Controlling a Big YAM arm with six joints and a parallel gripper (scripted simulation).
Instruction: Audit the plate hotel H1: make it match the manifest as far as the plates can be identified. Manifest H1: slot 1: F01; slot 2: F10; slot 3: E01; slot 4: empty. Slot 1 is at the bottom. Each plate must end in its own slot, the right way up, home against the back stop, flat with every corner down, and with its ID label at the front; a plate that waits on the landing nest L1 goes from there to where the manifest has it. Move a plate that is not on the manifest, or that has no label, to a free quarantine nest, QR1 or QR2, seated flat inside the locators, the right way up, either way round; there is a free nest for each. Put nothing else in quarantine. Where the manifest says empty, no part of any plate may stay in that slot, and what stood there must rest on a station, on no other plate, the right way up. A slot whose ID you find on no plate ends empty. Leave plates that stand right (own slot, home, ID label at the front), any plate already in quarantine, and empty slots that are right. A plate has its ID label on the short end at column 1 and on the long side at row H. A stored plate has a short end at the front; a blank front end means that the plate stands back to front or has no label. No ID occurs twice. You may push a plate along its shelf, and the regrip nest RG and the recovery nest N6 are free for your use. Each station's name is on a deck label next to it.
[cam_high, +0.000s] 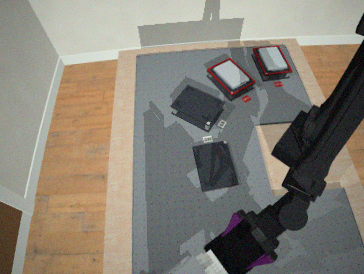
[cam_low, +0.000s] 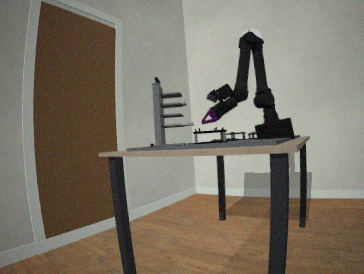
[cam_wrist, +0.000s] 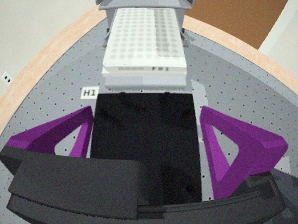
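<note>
Right now my hand is 30 mm past the black nest, 10 mm to the left of it and 50 mm above it. From my hand the other things lie so: plate hotel (200 mm ahead, 90 mm to the left, 50 mm above); L1 label (90 mm behind, 440 mm to the right, 110 mm below); H1 deck label (40 mm ahead, 130 mm to the left, 110 mm below).
</note>
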